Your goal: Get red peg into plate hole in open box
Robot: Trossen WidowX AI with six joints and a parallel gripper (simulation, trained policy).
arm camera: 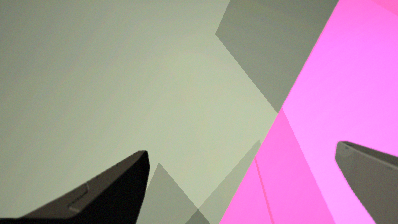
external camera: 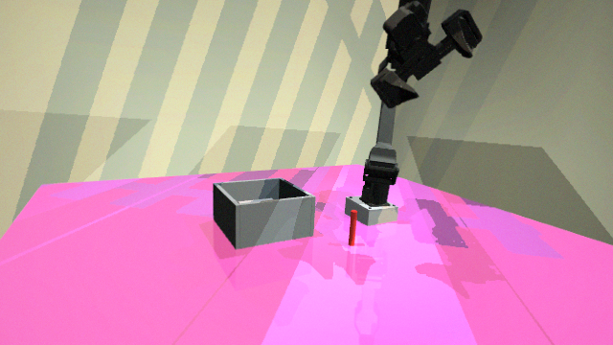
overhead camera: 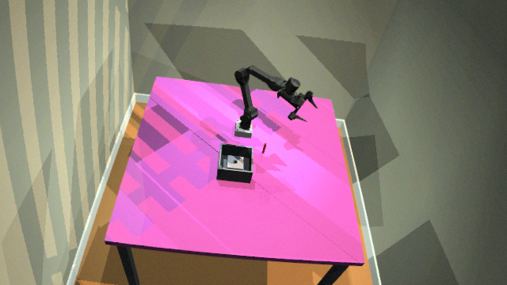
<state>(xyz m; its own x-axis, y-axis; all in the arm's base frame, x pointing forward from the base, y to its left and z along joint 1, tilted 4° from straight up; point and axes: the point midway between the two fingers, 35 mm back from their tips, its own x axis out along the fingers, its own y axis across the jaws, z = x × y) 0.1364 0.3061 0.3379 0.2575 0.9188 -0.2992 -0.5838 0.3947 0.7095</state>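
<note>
Right now the red peg is 10 mm ahead of my gripper tip, 210 mm to the right of it and 320 mm below it. From my gripper tip the other things lie so: grey box: 190 mm ahead, 350 mm to the right, 340 mm below; plate: 190 mm ahead, 350 mm to the right, 320 mm below.
</note>
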